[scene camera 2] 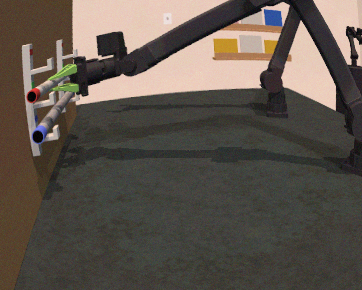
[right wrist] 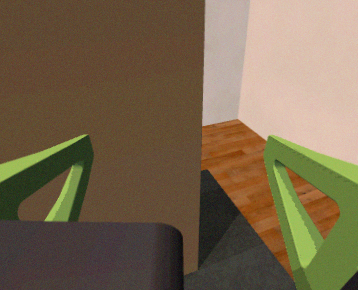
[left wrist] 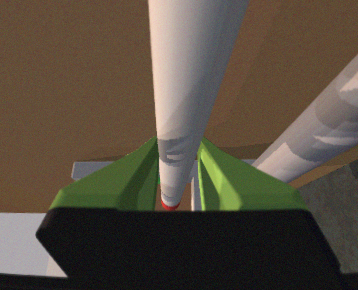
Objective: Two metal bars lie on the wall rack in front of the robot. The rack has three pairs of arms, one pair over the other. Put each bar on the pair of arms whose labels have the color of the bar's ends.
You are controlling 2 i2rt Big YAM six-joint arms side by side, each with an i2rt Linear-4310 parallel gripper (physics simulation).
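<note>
The wall rack has three pairs of arms, with red, green and blue labels from top to bottom. The red-ended bar is at the height of the middle, green-labelled arms; whether it touches them I cannot tell. My left gripper is shut on this bar, one finger above and one below it in the scene view. The blue-ended bar lies on the lowest, blue-labelled arms, below the left gripper. My right gripper is open and empty, facing the brown wall.
The brown wall stands behind the rack. A dark table top lies below the arms. Wall shelves with colored boxes hang in the background. Wooden floor shows beyond the brown wall's edge.
</note>
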